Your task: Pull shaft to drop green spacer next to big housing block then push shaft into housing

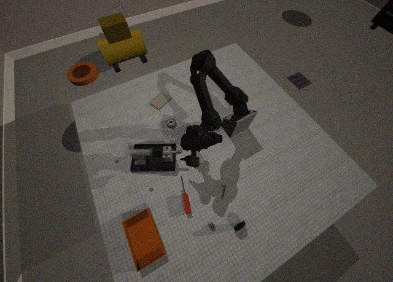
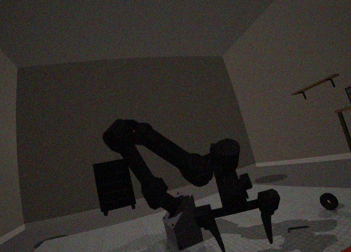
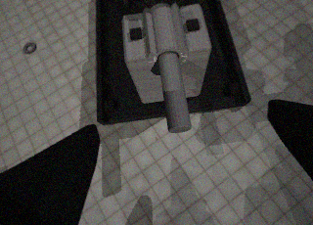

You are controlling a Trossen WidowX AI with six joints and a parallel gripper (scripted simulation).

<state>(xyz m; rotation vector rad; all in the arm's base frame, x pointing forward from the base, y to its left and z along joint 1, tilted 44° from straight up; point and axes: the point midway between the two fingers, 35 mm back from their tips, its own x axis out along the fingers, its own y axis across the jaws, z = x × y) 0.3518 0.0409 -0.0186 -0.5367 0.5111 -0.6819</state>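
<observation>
Right now the grey shaft is 8 cm ahead of my gripper tip, 4 cm to the right of it and 2 cm below it. Also, from my gripper tip: dark spacer: 10 cm ahead, 5 cm to the right, 2 cm below; then green spacer: 13 cm ahead, 6 cm to the right, 2 cm below; then orange tray: 31 cm ahead, 26 cm to the left, 9 cm below.
</observation>
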